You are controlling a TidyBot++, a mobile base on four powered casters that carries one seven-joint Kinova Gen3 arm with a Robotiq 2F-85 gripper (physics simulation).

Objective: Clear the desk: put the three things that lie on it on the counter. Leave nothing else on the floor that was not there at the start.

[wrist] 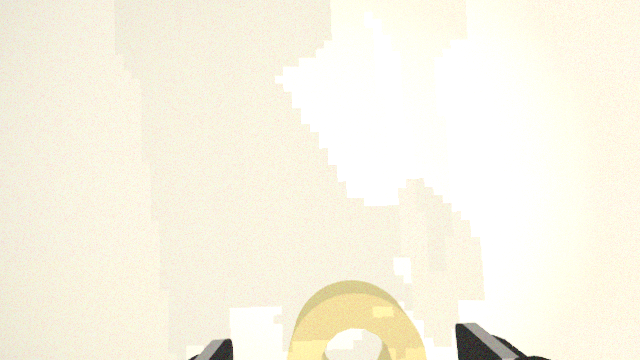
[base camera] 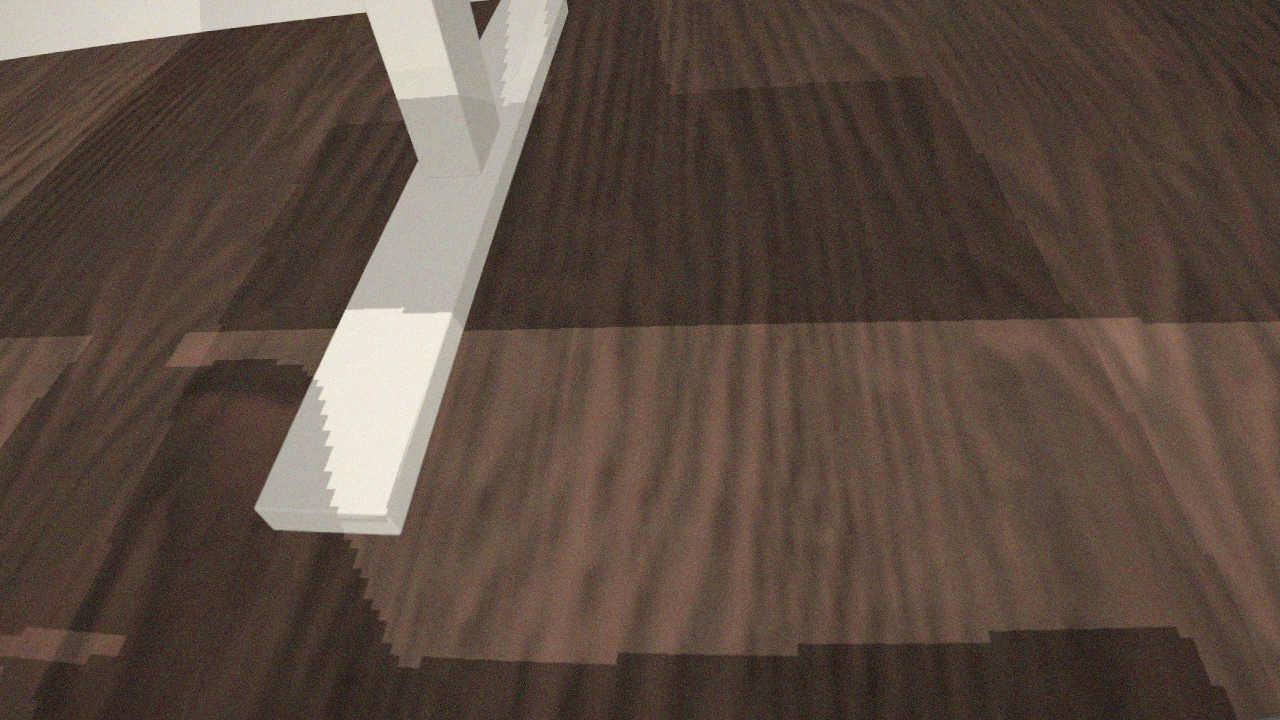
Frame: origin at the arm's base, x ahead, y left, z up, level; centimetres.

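Seen in the pictures: gripper, between the fingertips: [wrist: 344, 356].
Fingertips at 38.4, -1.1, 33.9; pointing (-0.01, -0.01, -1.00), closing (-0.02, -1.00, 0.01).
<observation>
A point is followed by its place in that frame, as x, y, z.
A yellow ring [wrist: 350, 311] @(40.3, -1.5, 34.8), like a roll of tape, lies flat on the pale desk top [wrist: 210, 165] @(46.5, 3.9, 32.3) at the bottom middle of the wrist view. Its lower part is cut off by the view's edge. My gripper [wrist: 343, 344] @(38.4, -1.1, 33.9) is open, with one dark fingertip on each side of the ring in the picture and gaps between the ring and both fingertips. How high the fingertips are above the desk top is hard to tell. The other two things and the counter do not show in either view.
In the base camera view a white foot bar [base camera: 407, 241] with an upright leg [base camera: 438, 80] @(60.2, 16.3, -28.6) stands on the dark wooden floor [base camera: 760, 465] @(32.5, -4.4, -39.7), left of the middle. A white surface [base camera: 98, 22] @(109.4, 79.6, -36.4) shows at the top left. Shadows cross the floor and the desk top.
</observation>
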